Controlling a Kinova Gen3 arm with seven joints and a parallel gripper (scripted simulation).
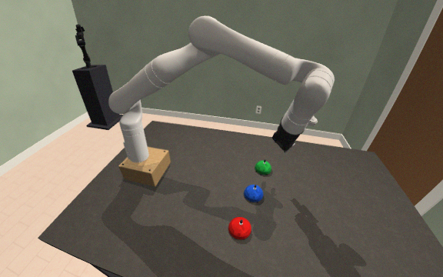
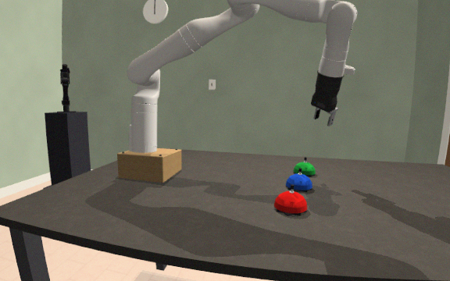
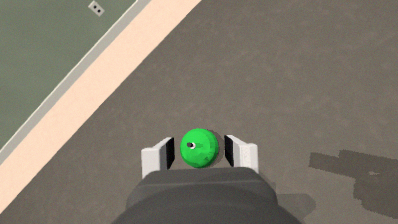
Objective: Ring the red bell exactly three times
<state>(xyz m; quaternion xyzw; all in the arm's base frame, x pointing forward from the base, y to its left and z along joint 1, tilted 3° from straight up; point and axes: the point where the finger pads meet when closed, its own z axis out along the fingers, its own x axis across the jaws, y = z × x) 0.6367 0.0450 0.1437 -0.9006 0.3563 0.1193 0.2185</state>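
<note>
Right now my hand is 130 mm past the red bell, 260 mm to the left of it and 190 mm above it. Round my hand: green bell: 40 mm behind, 80 mm to the left, 190 mm below; then blue bell: 80 mm behind, 90 mm to the right, 190 mm below.
</note>
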